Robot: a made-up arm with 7 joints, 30 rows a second.
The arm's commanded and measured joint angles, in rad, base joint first. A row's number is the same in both.
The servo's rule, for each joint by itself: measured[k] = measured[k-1] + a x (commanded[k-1-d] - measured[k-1]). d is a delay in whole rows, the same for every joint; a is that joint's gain. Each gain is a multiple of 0.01, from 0.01 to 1. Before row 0 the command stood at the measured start. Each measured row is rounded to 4 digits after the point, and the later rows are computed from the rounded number. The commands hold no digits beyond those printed.
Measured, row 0: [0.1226, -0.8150, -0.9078, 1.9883, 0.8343, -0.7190, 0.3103]
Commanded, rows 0 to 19: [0.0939, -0.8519, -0.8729, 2.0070, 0.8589, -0.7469, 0.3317]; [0.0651, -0.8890, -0.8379, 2.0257, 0.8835, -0.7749, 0.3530]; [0.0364, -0.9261, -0.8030, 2.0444, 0.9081, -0.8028, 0.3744]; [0.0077, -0.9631, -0.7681, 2.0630, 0.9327, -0.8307, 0.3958]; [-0.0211, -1.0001, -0.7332, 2.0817, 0.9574, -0.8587, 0.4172]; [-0.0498, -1.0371, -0.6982, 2.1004, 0.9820, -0.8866, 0.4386]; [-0.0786, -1.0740, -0.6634, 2.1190, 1.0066, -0.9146, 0.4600]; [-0.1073, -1.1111, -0.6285, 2.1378, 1.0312, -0.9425, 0.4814]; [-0.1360, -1.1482, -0.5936, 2.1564, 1.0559, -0.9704, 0.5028]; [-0.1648, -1.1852, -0.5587, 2.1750, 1.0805, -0.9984, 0.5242]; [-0.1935, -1.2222, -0.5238, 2.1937, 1.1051, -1.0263, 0.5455]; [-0.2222, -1.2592, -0.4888, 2.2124, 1.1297, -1.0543, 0.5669]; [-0.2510, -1.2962, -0.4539, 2.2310, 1.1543, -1.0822, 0.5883]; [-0.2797, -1.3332, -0.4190, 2.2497, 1.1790, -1.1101, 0.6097]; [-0.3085, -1.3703, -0.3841, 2.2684, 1.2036, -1.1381, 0.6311]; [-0.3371, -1.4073, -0.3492, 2.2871, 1.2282, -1.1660, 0.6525]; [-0.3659, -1.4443, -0.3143, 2.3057, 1.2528, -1.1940, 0.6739]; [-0.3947, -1.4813, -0.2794, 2.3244, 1.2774, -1.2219, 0.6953]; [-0.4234, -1.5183, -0.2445, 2.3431, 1.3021, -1.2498, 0.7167]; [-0.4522, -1.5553, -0.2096, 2.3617, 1.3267, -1.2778, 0.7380]
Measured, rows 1 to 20: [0.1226, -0.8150, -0.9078, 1.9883, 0.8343, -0.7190, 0.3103]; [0.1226, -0.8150, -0.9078, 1.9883, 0.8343, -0.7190, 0.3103]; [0.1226, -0.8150, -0.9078, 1.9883, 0.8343, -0.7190, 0.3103]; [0.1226, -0.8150, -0.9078, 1.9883, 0.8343, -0.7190, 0.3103]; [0.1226, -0.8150, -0.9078, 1.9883, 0.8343, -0.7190, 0.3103]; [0.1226, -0.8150, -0.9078, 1.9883, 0.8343, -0.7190, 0.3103]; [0.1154, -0.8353, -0.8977, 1.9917, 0.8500, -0.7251, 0.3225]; [0.1028, -0.8648, -0.8804, 1.9978, 0.8714, -0.7361, 0.3399]; [0.0862, -0.8985, -0.8580, 2.0062, 0.8949, -0.7508, 0.3596]; [0.0666, -0.9340, -0.8319, 2.0164, 0.9191, -0.7684, 0.3802]; [0.0447, -0.9704, -0.8033, 2.0282, 0.9436, -0.7883, 0.4013]; [0.0211, -1.0071, -0.7728, 2.0412, 0.9682, -0.8099, 0.4226]; [-0.0038, -1.0439, -0.7411, 2.0552, 0.9928, -0.8329, 0.4439]; [-0.0297, -1.0809, -0.7084, 2.0701, 1.0174, -0.8570, 0.4653]; [-0.0563, -1.1179, -0.6751, 2.0856, 1.0420, -0.8819, 0.4867]; [-0.0834, -1.1549, -0.6413, 2.1017, 1.0666, -0.9075, 0.5081]; [-0.1109, -1.1919, -0.6072, 2.1183, 1.0912, -0.9336, 0.5294]; [-0.1387, -1.2289, -0.5729, 2.1352, 1.1158, -0.9602, 0.5508]; [-0.1668, -1.2659, -0.5384, 2.1524, 1.1404, -0.9870, 0.5722]; [-0.1950, -1.3029, -0.5038, 2.1699, 1.1651, -1.0141, 0.5936]
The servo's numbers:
d 6
a 0.25 0.55 0.29 0.18 0.64 0.22 0.57

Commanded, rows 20 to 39: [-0.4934, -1.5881, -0.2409, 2.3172, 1.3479, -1.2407, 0.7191]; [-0.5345, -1.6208, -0.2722, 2.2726, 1.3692, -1.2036, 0.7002]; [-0.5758, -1.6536, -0.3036, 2.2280, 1.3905, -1.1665, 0.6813]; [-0.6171, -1.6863, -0.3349, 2.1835, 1.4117, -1.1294, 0.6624]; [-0.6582, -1.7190, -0.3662, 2.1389, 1.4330, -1.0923, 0.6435]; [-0.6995, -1.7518, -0.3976, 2.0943, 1.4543, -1.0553, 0.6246]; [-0.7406, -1.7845, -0.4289, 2.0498, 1.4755, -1.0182, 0.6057]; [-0.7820, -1.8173, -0.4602, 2.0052, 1.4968, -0.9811, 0.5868]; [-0.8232, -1.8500, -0.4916, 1.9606, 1.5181, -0.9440, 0.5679]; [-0.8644, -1.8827, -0.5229, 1.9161, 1.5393, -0.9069, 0.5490]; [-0.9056, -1.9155, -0.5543, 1.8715, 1.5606, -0.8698, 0.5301]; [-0.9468, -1.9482, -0.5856, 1.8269, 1.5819, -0.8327, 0.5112]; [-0.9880, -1.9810, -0.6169, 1.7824, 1.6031, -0.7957, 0.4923]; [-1.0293, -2.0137, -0.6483, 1.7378, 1.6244, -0.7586, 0.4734]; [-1.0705, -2.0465, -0.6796, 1.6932, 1.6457, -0.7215, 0.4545]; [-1.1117, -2.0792, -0.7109, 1.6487, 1.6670, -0.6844, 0.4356]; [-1.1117, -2.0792, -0.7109, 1.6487, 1.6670, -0.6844, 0.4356]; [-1.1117, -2.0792, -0.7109, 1.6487, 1.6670, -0.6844, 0.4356]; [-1.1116, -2.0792, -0.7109, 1.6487, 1.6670, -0.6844, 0.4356]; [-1.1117, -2.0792, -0.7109, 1.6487, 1.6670, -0.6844, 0.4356]
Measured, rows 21 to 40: [-0.2234, -1.3400, -0.4691, 2.1876, 1.1897, -1.0414, 0.6150]; [-0.2518, -1.3770, -0.4343, 2.2055, 1.2143, -1.0688, 0.6364]; [-0.2803, -1.4140, -0.3995, 2.2235, 1.2389, -1.0963, 0.6578]; [-0.3089, -1.4510, -0.3647, 2.2417, 1.2635, -1.1239, 0.6792]; [-0.3375, -1.4880, -0.3298, 2.2600, 1.2882, -1.1516, 0.7006]; [-0.3662, -1.5250, -0.2949, 2.2783, 1.3128, -1.1794, 0.7219]; [-0.3980, -1.5597, -0.2792, 2.2853, 1.3353, -1.1929, 0.7203]; [-0.4321, -1.5933, -0.2772, 2.2830, 1.3570, -1.1953, 0.7088]; [-0.4680, -1.6265, -0.2849, 2.2731, 1.3784, -1.1890, 0.6931]; [-0.5053, -1.6594, -0.2994, 2.2570, 1.3997, -1.1759, 0.6756]; [-0.5435, -1.6922, -0.3188, 2.2357, 1.4210, -1.1575, 0.6573]; [-0.5825, -1.7250, -0.3417, 2.2102, 1.4423, -1.1350, 0.6387]; [-0.6220, -1.7577, -0.3670, 2.1813, 1.4635, -1.1093, 0.6199]; [-0.6620, -1.7905, -0.3940, 2.1496, 1.4848, -1.0811, 0.6010]; [-0.7023, -1.8232, -0.4223, 2.1156, 1.5061, -1.0509, 0.5821]; [-0.7428, -1.8559, -0.4515, 2.0797, 1.5273, -1.0192, 0.5632]; [-0.7835, -1.8887, -0.4813, 2.0422, 1.5486, -0.9863, 0.5443]; [-0.8243, -1.9214, -0.5115, 2.0034, 1.5699, -0.9525, 0.5254]; [-0.8652, -1.9542, -0.5421, 1.9636, 1.5911, -0.9180, 0.5065]; [-0.9062, -1.9869, -0.5729, 1.9230, 1.6124, -0.8829, 0.4876]
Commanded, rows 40 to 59: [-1.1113, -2.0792, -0.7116, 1.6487, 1.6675, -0.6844, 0.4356]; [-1.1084, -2.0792, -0.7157, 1.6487, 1.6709, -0.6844, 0.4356]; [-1.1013, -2.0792, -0.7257, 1.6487, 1.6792, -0.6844, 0.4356]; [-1.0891, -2.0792, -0.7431, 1.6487, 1.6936, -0.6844, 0.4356]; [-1.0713, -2.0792, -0.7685, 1.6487, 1.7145, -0.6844, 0.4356]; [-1.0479, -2.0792, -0.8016, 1.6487, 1.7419, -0.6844, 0.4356]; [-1.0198, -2.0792, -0.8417, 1.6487, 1.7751, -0.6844, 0.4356]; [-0.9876, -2.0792, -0.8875, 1.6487, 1.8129, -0.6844, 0.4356]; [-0.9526, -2.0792, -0.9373, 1.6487, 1.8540, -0.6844, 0.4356]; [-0.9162, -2.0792, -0.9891, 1.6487, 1.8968, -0.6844, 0.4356]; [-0.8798, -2.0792, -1.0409, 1.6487, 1.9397, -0.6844, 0.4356]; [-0.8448, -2.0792, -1.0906, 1.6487, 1.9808, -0.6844, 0.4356]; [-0.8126, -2.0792, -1.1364, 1.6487, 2.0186, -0.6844, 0.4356]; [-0.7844, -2.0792, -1.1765, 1.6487, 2.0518, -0.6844, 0.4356]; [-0.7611, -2.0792, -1.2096, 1.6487, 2.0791, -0.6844, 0.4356]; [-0.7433, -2.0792, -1.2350, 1.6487, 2.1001, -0.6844, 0.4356]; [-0.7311, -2.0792, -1.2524, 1.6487, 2.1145, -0.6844, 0.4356]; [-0.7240, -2.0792, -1.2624, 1.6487, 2.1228, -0.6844, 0.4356]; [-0.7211, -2.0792, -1.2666, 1.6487, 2.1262, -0.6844, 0.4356]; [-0.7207, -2.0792, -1.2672, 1.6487, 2.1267, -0.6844, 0.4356]
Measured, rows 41 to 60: [-0.9473, -2.0197, -0.6038, 1.8816, 1.6337, -0.8474, 0.4687]; [-0.9884, -2.0524, -0.6349, 1.8397, 1.6550, -0.8115, 0.4498]; [-1.0192, -2.0671, -0.6569, 1.8053, 1.6627, -0.7835, 0.4417]; [-1.0423, -2.0738, -0.6726, 1.7771, 1.6655, -0.7617, 0.4382]; [-1.0596, -2.0768, -0.6837, 1.7540, 1.6665, -0.7447, 0.4367]; [-1.0726, -2.0781, -0.6916, 1.7350, 1.6668, -0.7314, 0.4361]; [-1.0823, -2.0787, -0.6974, 1.7195, 1.6672, -0.7211, 0.4358]; [-1.0888, -2.0790, -0.7027, 1.7068, 1.6696, -0.7130, 0.4357]; [-1.0919, -2.0791, -0.7094, 1.6963, 1.6757, -0.7067, 0.4356]; [-1.0912, -2.0792, -0.7192, 1.6877, 1.6872, -0.7018, 0.4356]; [-1.0862, -2.0792, -0.7335, 1.6807, 1.7047, -0.6980, 0.4356]; [-1.0766, -2.0792, -0.7532, 1.6749, 1.7285, -0.6950, 0.4356]; [-1.0624, -2.0792, -0.7789, 1.6702, 1.7583, -0.6927, 0.4356]; [-1.0437, -2.0792, -0.8104, 1.6663, 1.7932, -0.6909, 0.4356]; [-1.0209, -2.0792, -0.8472, 1.6631, 1.8321, -0.6895, 0.4356]; [-0.9947, -2.0792, -0.8884, 1.6605, 1.8735, -0.6884, 0.4356]; [-0.9660, -2.0792, -0.9326, 1.6584, 1.9159, -0.6875, 0.4356]; [-0.9357, -2.0792, -0.9784, 1.6567, 1.9574, -0.6868, 0.4356]; [-0.9049, -2.0792, -1.0242, 1.6553, 1.9966, -0.6863, 0.4356]; [-0.8748, -2.0792, -1.0684, 1.6541, 2.0319, -0.6859, 0.4356]
